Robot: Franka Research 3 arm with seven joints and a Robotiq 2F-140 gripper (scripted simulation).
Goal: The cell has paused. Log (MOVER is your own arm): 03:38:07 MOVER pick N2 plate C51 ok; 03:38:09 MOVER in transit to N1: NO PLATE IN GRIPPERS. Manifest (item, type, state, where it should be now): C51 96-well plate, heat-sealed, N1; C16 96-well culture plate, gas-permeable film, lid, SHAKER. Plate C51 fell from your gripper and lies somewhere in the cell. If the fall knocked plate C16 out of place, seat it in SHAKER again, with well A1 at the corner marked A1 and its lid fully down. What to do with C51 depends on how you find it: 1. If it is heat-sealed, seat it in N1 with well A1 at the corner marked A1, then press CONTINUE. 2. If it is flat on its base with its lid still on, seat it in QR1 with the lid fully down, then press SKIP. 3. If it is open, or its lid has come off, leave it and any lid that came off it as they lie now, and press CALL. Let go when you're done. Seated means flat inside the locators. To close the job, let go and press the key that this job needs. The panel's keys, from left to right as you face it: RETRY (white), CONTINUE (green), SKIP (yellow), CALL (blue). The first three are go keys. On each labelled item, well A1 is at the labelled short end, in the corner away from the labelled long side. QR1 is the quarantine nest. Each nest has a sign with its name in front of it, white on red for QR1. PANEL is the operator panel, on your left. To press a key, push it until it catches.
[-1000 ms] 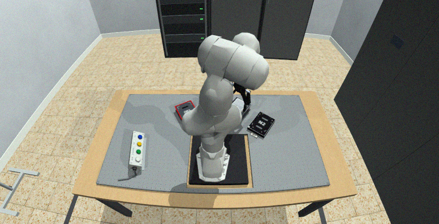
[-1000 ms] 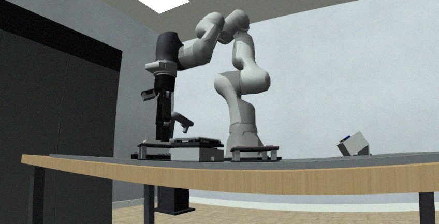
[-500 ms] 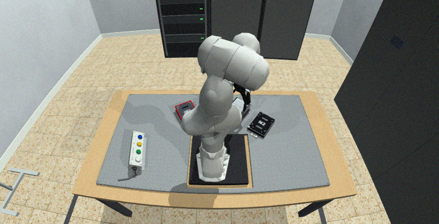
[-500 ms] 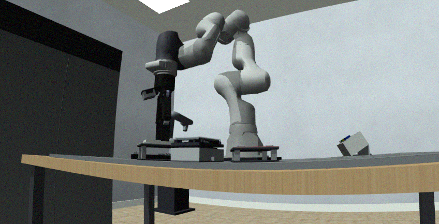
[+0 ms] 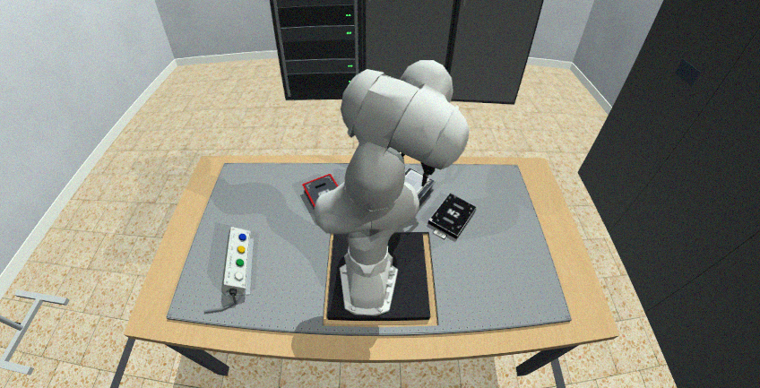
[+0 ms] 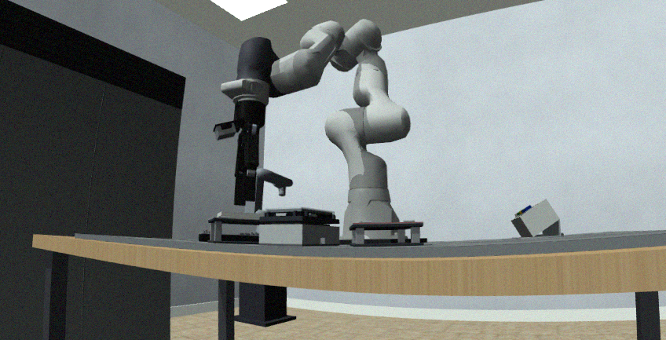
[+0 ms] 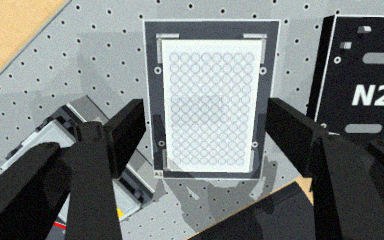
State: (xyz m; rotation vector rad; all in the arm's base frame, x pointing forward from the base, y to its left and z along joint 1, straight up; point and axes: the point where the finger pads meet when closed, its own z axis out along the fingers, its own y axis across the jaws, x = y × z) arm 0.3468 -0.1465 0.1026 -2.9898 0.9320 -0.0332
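The 96-well plate lies 5 cm below my hand and 1 cm behind it. The rest, counted from my hand: QR1 nest: 32 cm to the left, 8 cm below, 4 cm behind; then A1 mark: 9 cm to the left, 6 cm below, 4 cm behind; then blue key: 58 cm to the left, 27 cm behind, 5 cm below.
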